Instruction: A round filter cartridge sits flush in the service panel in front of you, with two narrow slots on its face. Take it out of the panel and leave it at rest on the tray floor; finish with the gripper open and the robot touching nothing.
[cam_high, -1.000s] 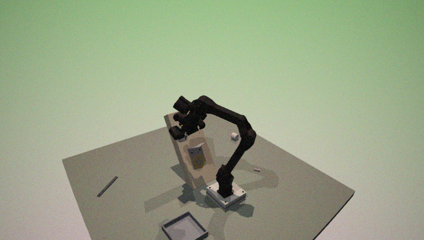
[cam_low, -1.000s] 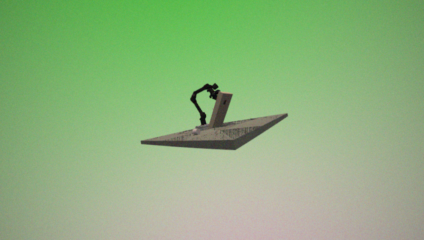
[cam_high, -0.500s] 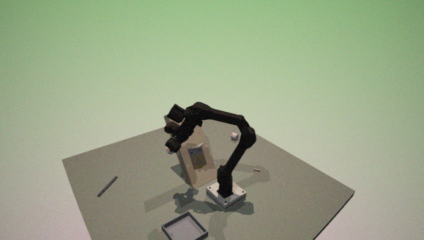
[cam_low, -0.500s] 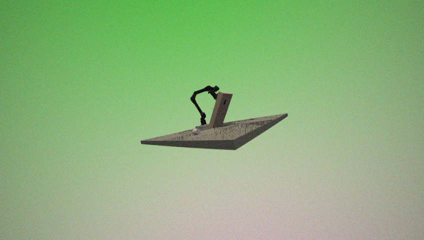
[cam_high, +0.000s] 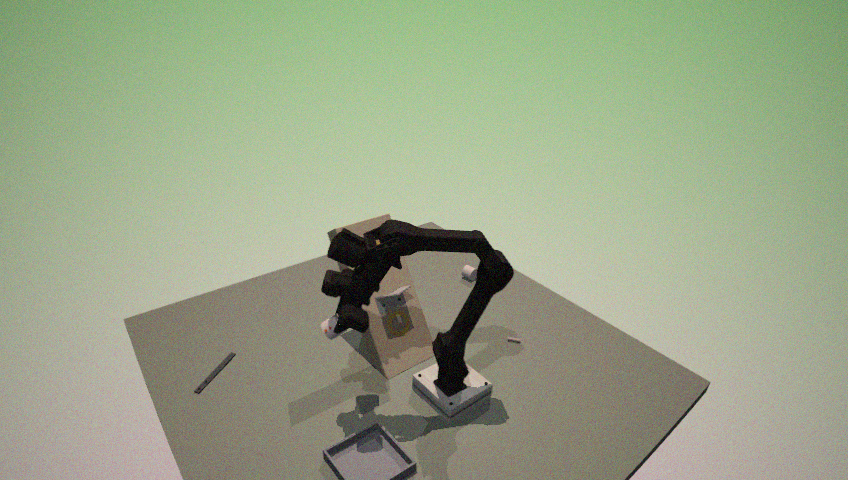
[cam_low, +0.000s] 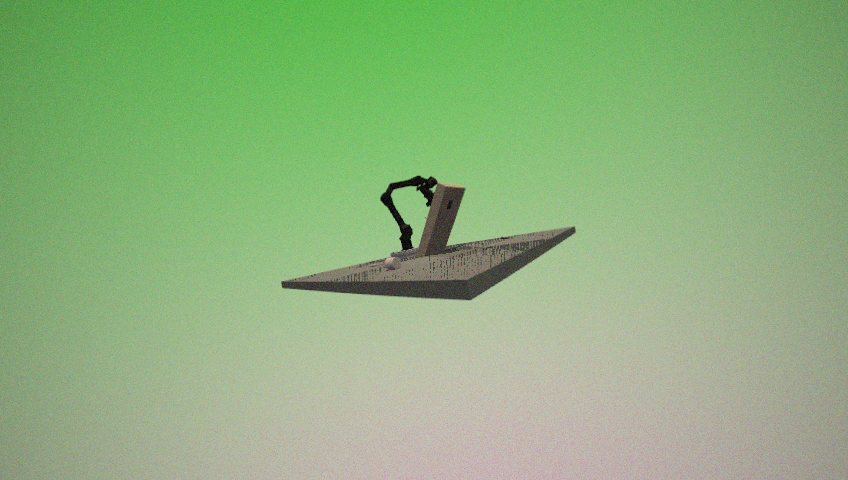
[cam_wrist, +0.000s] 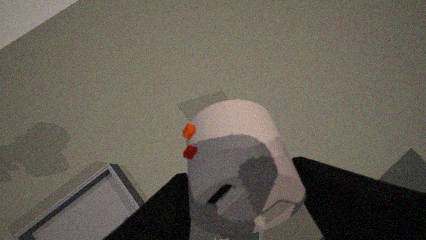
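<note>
My gripper tip is 19 cm past the grey tray, 3 cm to the right of it and 26 cm above it. The rest, counted from my gripper tip: round white filter cartridge (right at my gripper tip).
</note>
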